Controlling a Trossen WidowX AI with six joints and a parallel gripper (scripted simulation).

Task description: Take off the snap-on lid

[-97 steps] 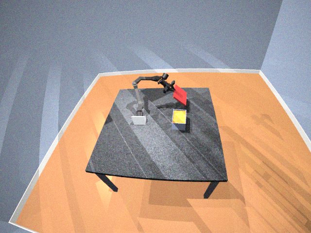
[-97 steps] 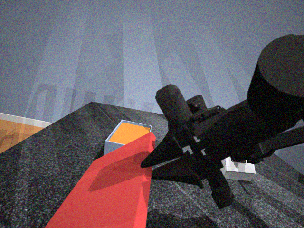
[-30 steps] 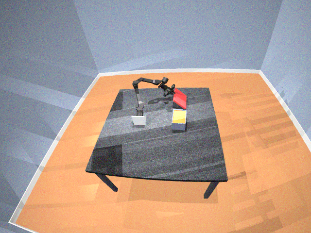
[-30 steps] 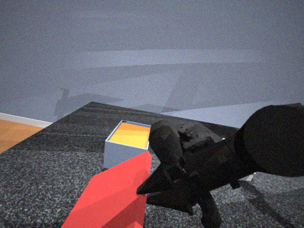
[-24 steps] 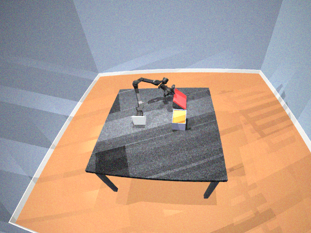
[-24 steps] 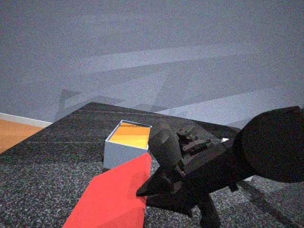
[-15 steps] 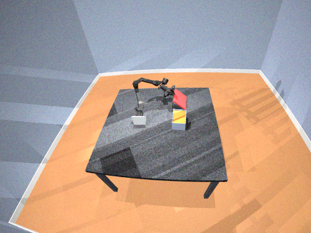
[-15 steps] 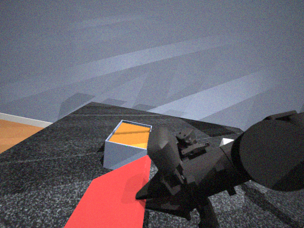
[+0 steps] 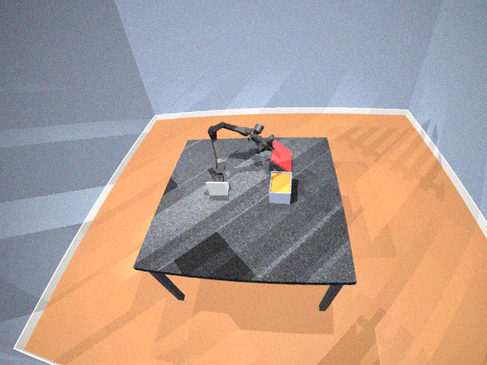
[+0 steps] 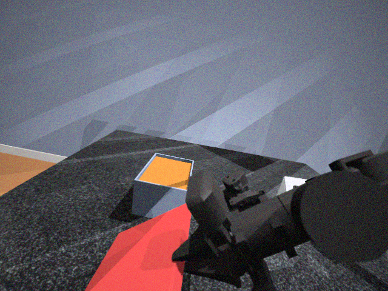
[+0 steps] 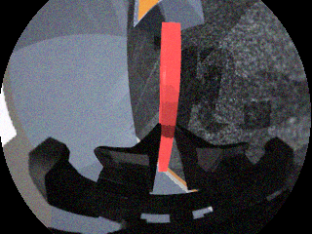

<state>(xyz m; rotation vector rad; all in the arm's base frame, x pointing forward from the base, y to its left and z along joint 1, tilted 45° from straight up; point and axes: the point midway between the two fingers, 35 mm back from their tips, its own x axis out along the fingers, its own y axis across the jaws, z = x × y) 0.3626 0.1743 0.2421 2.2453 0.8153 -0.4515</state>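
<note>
The red lid lies 6 cm ahead of my gripper tip, 5 cm below it and 1 cm to the right of it. From my gripper tip the other things lie so: grey-blue storage box (32 cm to the right, 7 cm below, 4 cm ahead).
</note>
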